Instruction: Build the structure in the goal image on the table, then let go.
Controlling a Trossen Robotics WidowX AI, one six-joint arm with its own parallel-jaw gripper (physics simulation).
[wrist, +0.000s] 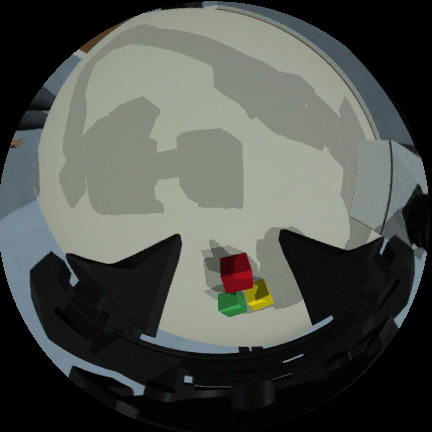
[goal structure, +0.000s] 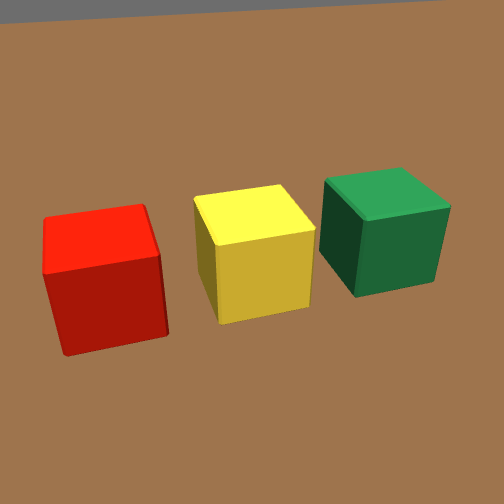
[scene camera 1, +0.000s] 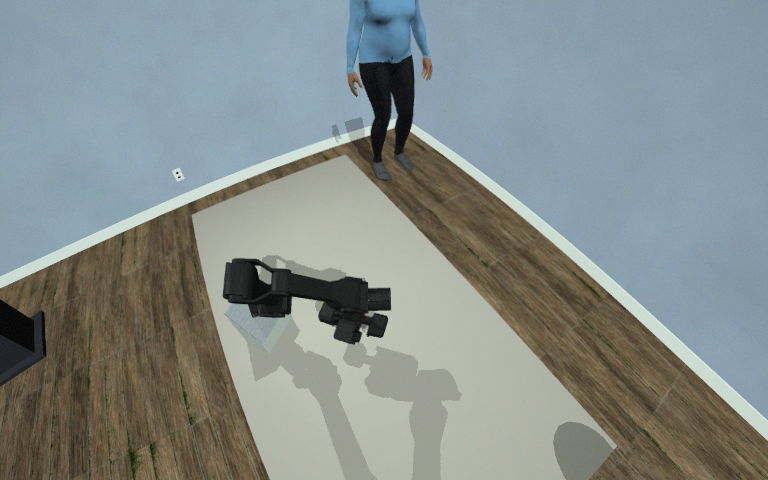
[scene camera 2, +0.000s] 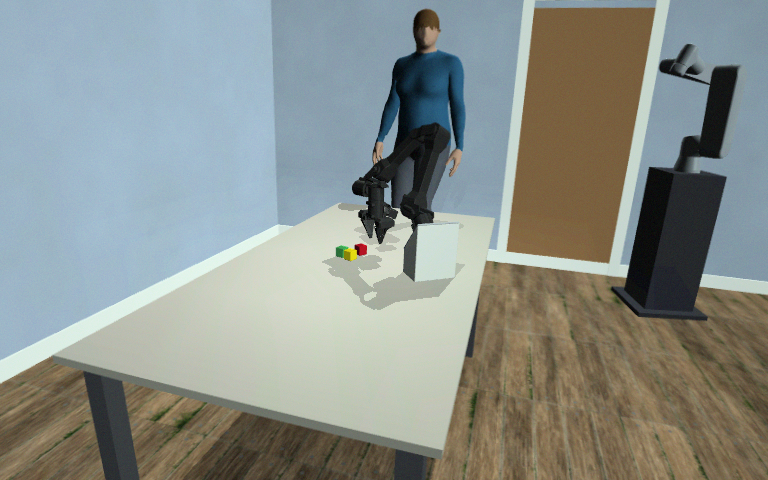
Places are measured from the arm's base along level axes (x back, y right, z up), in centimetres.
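Where they show: gripper, between the fingertips: [wrist: 231, 237] [scene camera 2: 375, 240]; arm's base, origin of its link: [scene camera 2: 426, 234].
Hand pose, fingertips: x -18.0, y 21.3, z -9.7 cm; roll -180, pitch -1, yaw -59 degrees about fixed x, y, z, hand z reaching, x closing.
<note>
Things, the pixels of their top centre, and the offset from my fingertips. Level surfaces: height alone.
- red cube, centre of its top: [wrist: 237, 283] [scene camera 2: 360, 245] dx -4.9, dy -4.1, dz -0.7 cm
- yellow cube, centre of its top: [wrist: 260, 303] [scene camera 2: 350, 250] dx -7.7, dy -10.4, dz -0.7 cm
- green cube, centre of its top: [wrist: 232, 311] [scene camera 2: 342, 247] dx -11.1, dy -7.7, dz -0.7 cm
- table, height of its surface: dz -3.9 cm
A red cube [scene camera 2: 360, 249] [wrist: 237, 272], a yellow cube [scene camera 2: 350, 254] [wrist: 259, 295] and a green cube [scene camera 2: 341, 251] [wrist: 232, 304] sit close together on the table [scene camera 1: 317, 226] [scene camera 2: 271, 328] [wrist: 295, 175]. In scene camera 2 green is at the left, yellow in front and red at the right. In the wrist view red is above the other two. My gripper [scene camera 2: 375, 239] [wrist: 231, 237] is open and empty, pointing down above the table, behind and right of the cubes in scene camera 2. The cubes do not show in scene camera 1.
A pale box with a slanted side [scene camera 1: 260, 332] [scene camera 2: 436, 251] [wrist: 371, 182] stands on the table beside the arm's base. A person [scene camera 1: 388, 33] [scene camera 2: 428, 90] stands beyond the table. A dark pedestal [scene camera 2: 673, 243] with another device stands on the floor at the right in scene camera 2.
</note>
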